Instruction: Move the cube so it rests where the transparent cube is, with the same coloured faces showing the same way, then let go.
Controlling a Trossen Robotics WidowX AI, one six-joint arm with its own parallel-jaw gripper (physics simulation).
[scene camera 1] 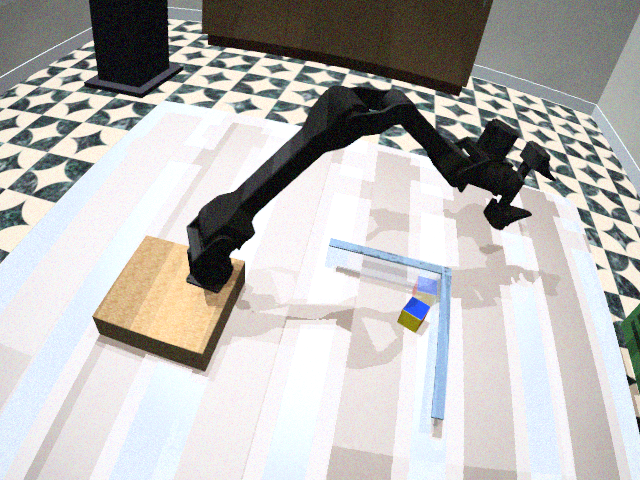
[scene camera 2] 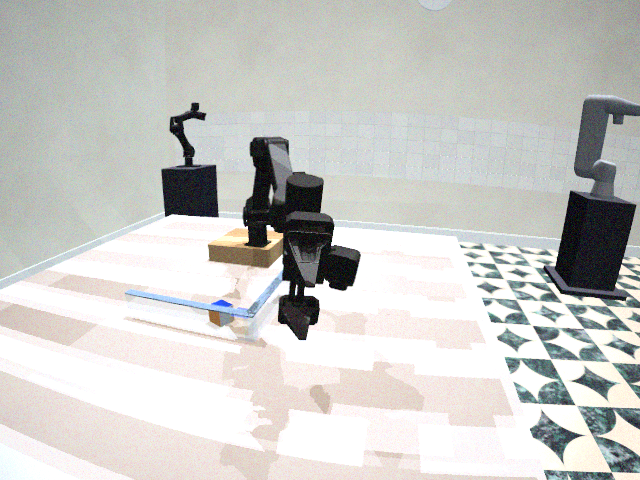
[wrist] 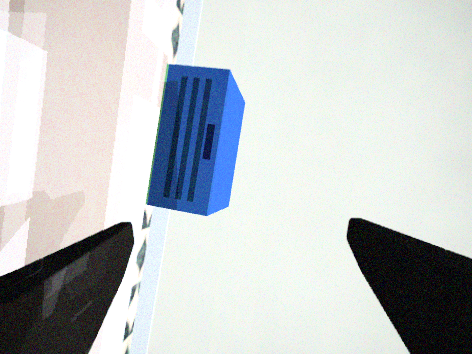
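Seen in the pictures: gripper, between the fingertips: (scene camera 1: 542, 197) (scene camera 2: 306, 315) (wrist: 242, 229); arm's base, origin of its link: (scene camera 1: 209, 274) (scene camera 2: 258, 243).
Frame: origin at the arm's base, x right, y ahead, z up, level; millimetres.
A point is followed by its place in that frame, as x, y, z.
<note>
The cube (scene camera 1: 414, 314) (scene camera 2: 221, 314) rests on the table with its blue face up. A yellow side shows in the first scene view, and an orange and a greyish side show through the clear wall in the second. The transparent cube (scene camera 1: 426, 288) {-142, 367, -17}, with a pale blue top, stands just behind it, near the inner corner of the walls; it is hard to make out in the second scene view. My gripper (scene camera 1: 541, 195) {-359, 561, 124} (scene camera 2: 306, 311) {-359, 561, 124} (wrist: 242, 229) {-359, 561, 124} is open and empty. It hangs above the table, outside the walls, well away from the cube. Neither cube shows in the wrist view.
Two low clear walls with blue top edges (scene camera 1: 444, 341) {-18, 412, 3} (scene camera 2: 175, 300) {-11, 411, 3} meet in an L around the cubes. The arm's wooden base block (scene camera 1: 155, 294) {78, -65, -2} (scene camera 2: 240, 253) {35, 51, -19} stands on the table. A blue cabinet (wrist: 195, 140) shows beyond the table edge in the wrist view.
</note>
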